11 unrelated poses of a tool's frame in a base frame.
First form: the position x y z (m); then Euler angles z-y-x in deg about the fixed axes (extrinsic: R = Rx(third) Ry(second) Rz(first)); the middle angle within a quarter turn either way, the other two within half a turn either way.
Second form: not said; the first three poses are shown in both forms.
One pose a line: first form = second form
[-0.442 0.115 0.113 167.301 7.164 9.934] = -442 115 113; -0.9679 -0.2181 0.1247; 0.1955 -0.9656 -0.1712; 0.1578 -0.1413 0.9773
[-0.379 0.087 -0.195 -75.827 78.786 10.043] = -379 87 -195; 0.0476 0.1886 0.9809; -0.9128 0.4069 -0.0339; -0.4056 -0.8938 0.1915
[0.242 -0.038 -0.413 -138.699 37.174 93.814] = 242 -38 -413; -0.5986 0.5259 0.6042; -0.4090 0.4479 -0.7950; -0.6887 -0.7231 -0.0530
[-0.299 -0.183 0.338 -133.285 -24.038 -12.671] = -299 -183 338; -0.6262 0.6648 -0.4073; -0.7715 -0.6039 0.2003; -0.1128 0.4397 0.8910
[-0.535 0.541 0.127 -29.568 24.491 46.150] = -535 541 127; 0.7915 0.4491 0.4146; -0.0818 0.7501 -0.6563; -0.6056 0.4855 0.6304
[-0.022 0.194 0.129 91.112 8.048 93.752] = -22 194 129; -0.0192 -0.9900 0.1400; -0.0681 -0.1384 -0.9880; 0.9975 -0.0285 -0.0648
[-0.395 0.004 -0.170 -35.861 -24.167 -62.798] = -395 4 -170; 0.7394 0.5345 -0.4094; 0.0273 0.5838 0.8114; 0.6727 -0.6112 0.4171
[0.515 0.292 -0.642 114.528 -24.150 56.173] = 515 292 -642; -0.3788 -0.8301 -0.4091; 0.6475 0.0781 -0.7580; 0.6612 -0.5521 0.5080
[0.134 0.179 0.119 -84.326 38.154 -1.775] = 134 179 119; 0.0777 0.7825 0.6178; -0.9965 0.0798 0.0244; -0.0302 -0.6175 0.7860
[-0.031 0.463 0.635 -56.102 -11.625 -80.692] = -31 463 635; 0.5463 0.8130 -0.2015; -0.0233 0.2553 0.9666; 0.8373 -0.5233 0.1584
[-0.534 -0.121 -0.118 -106.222 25.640 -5.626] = -534 -121 -118; -0.2519 0.8656 0.4327; -0.9437 -0.3187 0.0884; 0.2144 -0.3861 0.8972
